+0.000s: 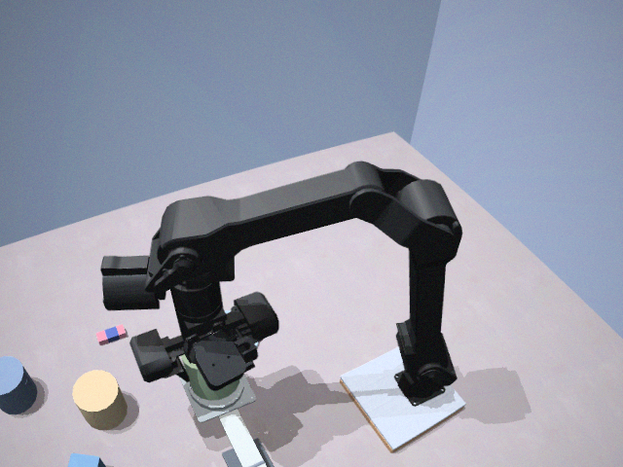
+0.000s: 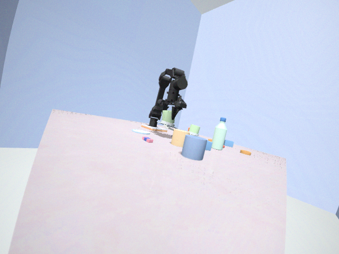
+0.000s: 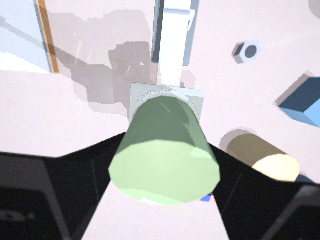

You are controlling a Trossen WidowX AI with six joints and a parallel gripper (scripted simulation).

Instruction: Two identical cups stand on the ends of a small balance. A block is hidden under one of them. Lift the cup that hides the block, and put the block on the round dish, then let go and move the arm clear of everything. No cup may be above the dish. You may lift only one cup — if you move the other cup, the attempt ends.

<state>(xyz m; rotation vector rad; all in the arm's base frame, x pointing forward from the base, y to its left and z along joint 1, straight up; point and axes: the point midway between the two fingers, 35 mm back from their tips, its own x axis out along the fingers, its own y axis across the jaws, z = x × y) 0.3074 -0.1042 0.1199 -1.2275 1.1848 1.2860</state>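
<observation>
Now: gripper tip 20 mm above the pale lavender block and 10 mm to the right of it. Round my gripper tip: round light-blue dish 120 mm to the right, 100 mm below, 70 mm behind; then pink-and-blue piece 180 mm to the right, 130 mm ahead, 100 mm below; then tan cylinder 180 mm ahead, 70 mm below, 60 mm to the right.
</observation>
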